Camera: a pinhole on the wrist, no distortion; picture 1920 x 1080 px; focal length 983.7 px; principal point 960.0 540.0 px. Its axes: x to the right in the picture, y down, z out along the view. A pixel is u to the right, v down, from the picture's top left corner.
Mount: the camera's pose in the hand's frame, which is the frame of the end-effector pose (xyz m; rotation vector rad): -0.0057 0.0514 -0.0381 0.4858 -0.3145 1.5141
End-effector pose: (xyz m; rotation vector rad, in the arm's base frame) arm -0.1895 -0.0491 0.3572 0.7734 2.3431 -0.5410
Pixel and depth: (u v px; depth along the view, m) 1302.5 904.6 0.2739
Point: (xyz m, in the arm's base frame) -0.0346 -0.2170 0.2182
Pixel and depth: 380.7 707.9 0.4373
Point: -0.3140 -0.4773 0.2961
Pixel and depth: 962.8 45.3 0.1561
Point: -0.2246 -0.0801 0.2389
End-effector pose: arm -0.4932 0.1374 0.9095 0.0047 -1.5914 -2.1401
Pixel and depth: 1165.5 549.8 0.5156
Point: -0.7000 0.5610 0.9758
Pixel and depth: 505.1 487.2 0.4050
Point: -0.7094 0.3847 0.7135
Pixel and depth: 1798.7 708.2 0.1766
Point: -0.5009 0.2940 1.0560
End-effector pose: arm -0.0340 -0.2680 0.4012 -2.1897 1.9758 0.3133
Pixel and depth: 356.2 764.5 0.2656
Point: 0.1771 -0.1684 0.2969
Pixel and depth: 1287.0 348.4 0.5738
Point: 0.0237 -0.2806 -0.1654
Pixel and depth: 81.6 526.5 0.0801
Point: 0.0161 -0.2640 0.4042
